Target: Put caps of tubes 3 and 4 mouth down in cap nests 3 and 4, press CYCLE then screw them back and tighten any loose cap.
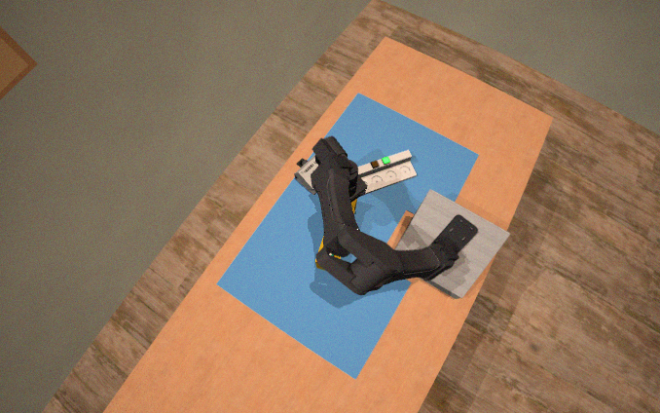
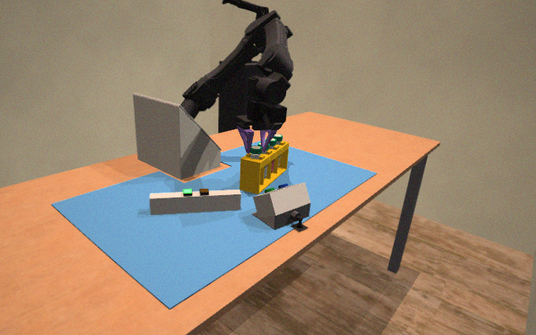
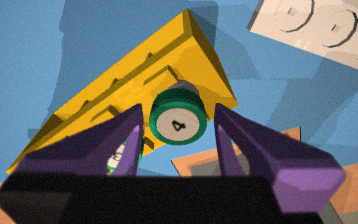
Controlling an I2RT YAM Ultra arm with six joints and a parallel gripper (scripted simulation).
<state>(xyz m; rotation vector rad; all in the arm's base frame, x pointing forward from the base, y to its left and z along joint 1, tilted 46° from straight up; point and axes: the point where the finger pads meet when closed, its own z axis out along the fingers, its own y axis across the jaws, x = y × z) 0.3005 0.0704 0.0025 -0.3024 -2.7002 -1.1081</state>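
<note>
Now: hand right at the cap 4. Also, from my hand: cap 3: 5 cm to the left, 2 cm behind; then blue key: 14 cm ahead, 5 cm below, 3 cm to the right; then cap 2: 10 cm to the left, 4 cm behind.
</note>
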